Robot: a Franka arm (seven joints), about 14 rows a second.
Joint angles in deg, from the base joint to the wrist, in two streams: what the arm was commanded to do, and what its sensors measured. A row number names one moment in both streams.
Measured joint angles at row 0: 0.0 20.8 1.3 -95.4 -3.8 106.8 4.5
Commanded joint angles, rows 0 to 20: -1.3 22.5 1.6 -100.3 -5.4 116.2 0.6; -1.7 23.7 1.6 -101.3 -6.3 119.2 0.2; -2.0 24.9 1.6 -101.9 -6.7 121.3 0.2; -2.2 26.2 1.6 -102.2 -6.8 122.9 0.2; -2.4 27.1 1.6 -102.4 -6.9 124.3 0.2; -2.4 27.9 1.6 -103.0 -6.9 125.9 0.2; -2.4 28.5 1.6 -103.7 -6.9 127.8 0.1; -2.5 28.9 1.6 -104.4 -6.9 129.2 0.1; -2.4 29.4 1.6 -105.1 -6.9 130.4 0.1; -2.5 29.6 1.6 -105.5 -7.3 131.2 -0.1; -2.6 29.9 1.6 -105.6 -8.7 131.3 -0.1; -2.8 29.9 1.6 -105.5 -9.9 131.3 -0.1; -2.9 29.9 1.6 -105.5 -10.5 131.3 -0.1; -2.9 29.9 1.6 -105.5 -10.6 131.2 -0.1; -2.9 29.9 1.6 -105.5 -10.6 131.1 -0.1; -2.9 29.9 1.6 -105.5 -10.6 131.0 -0.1; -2.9 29.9 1.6 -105.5 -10.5 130.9 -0.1; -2.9 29.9 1.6 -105.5 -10.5 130.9 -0.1; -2.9 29.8 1.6 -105.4 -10.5 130.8 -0.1; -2.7 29.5 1.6 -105.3 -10.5 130.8 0.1; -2.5 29.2 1.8 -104.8 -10.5 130.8 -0.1
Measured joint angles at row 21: -2.3 30.3 1.3 -104.5 -9.8 130.4 1.0
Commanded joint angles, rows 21 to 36: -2.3 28.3 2.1 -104.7 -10.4 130.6 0.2; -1.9 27.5 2.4 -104.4 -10.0 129.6 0.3; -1.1 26.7 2.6 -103.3 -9.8 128.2 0.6; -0.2 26.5 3.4 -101.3 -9.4 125.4 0.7; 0.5 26.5 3.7 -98.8 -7.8 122.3 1.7; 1.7 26.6 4.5 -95.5 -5.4 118.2 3.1; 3.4 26.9 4.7 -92.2 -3.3 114.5 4.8; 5.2 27.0 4.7 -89.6 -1.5 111.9 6.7; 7.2 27.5 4.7 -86.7 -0.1 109.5 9.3; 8.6 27.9 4.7 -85.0 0.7 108.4 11.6; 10.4 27.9 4.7 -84.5 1.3 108.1 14.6; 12.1 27.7 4.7 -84.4 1.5 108.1 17.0; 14.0 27.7 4.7 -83.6 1.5 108.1 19.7; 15.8 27.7 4.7 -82.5 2.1 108.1 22.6; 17.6 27.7 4.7 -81.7 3.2 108.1 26.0; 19.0 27.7 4.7 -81.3 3.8 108.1 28.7
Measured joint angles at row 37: 16.4 26.7 5.2 -84.3 2.1 109.4 23.8
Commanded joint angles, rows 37 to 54: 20.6 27.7 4.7 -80.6 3.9 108.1 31.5; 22.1 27.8 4.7 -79.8 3.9 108.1 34.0; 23.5 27.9 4.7 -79.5 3.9 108.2 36.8; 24.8 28.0 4.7 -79.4 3.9 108.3 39.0; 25.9 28.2 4.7 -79.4 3.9 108.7 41.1; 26.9 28.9 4.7 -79.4 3.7 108.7 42.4; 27.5 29.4 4.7 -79.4 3.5 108.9 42.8; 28.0 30.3 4.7 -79.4 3.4 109.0 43.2; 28.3 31.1 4.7 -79.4 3.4 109.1 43.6; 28.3 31.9 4.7 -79.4 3.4 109.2 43.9; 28.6 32.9 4.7 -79.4 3.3 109.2 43.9; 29.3 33.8 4.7 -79.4 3.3 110.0 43.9; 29.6 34.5 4.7 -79.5 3.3 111.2 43.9; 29.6 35.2 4.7 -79.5 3.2 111.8 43.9; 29.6 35.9 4.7 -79.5 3.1 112.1 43.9; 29.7 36.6 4.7 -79.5 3.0 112.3 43.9; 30.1 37.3 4.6 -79.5 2.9 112.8 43.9; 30.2 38.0 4.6 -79.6 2.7 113.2 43.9
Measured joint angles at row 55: 29.1 36.2 5.2 -81.3 3.0 112.8 42.8
